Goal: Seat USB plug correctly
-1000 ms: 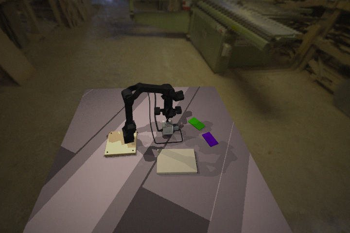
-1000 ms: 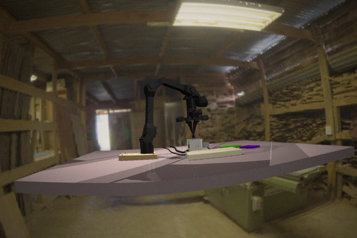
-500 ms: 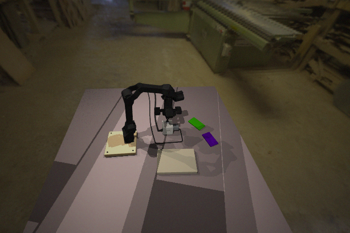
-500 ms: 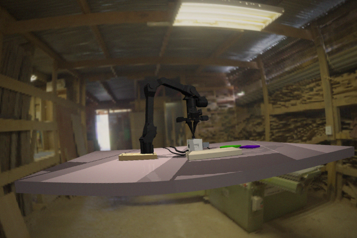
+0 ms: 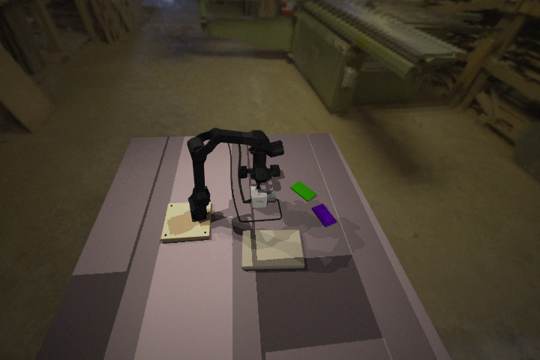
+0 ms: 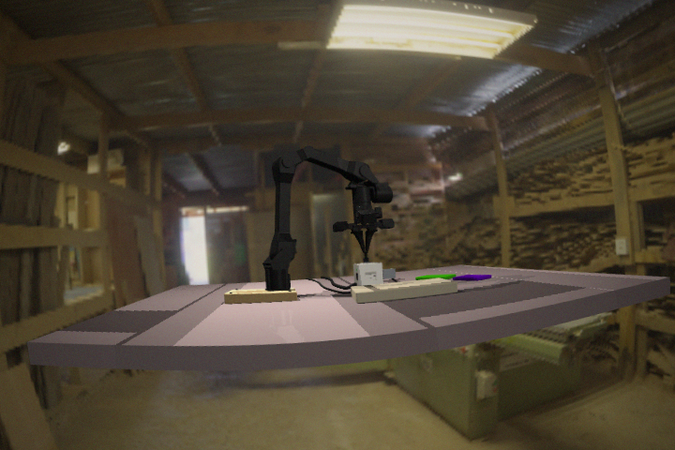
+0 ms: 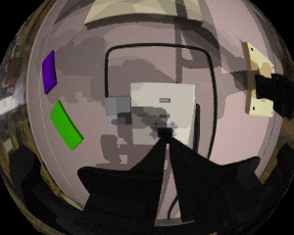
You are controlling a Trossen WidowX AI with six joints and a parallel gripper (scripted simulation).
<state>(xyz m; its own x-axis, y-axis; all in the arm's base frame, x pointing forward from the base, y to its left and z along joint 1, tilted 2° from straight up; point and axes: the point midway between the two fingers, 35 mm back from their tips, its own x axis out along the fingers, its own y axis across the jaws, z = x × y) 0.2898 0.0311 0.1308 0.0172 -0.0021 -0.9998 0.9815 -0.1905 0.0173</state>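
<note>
My gripper tip is now 20 mm above the USB plug. The rest, counted from my gripper tip: pale flat slab (290 mm to the right, 90 mm below, 20 mm behind); purple block (280 mm ahead, 190 mm to the right, 100 mm below); green block (250 mm ahead, 100 mm below, 10 mm to the right).
</note>
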